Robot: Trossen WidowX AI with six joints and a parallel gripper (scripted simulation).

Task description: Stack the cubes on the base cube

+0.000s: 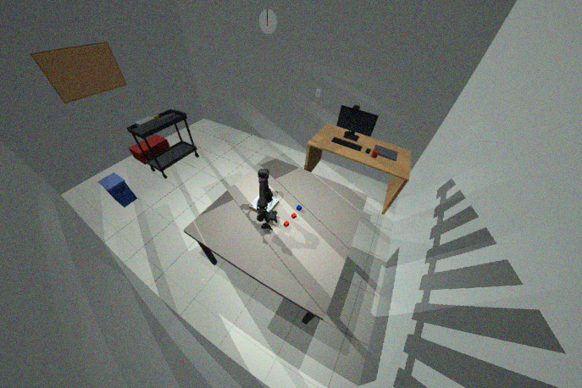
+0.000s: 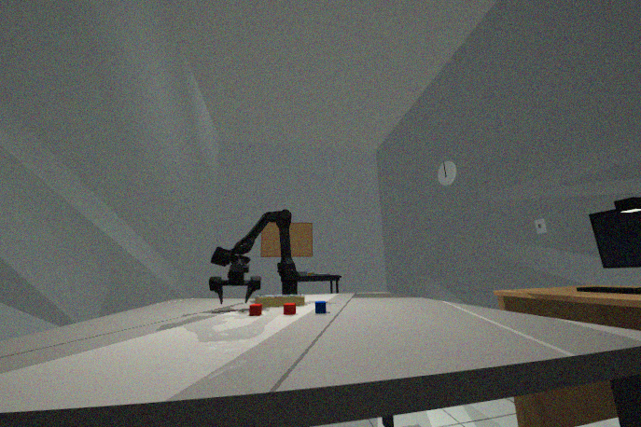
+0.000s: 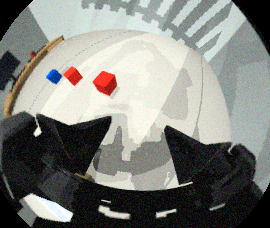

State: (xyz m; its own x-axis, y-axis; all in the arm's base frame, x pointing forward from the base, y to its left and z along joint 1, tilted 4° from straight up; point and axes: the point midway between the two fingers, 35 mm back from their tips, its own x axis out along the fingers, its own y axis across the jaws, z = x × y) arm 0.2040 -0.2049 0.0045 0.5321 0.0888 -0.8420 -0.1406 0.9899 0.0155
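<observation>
The blue cube lies 310 mm to the left of my gripper tip, 60 mm ahead of it and 20 mm below it.
</observation>
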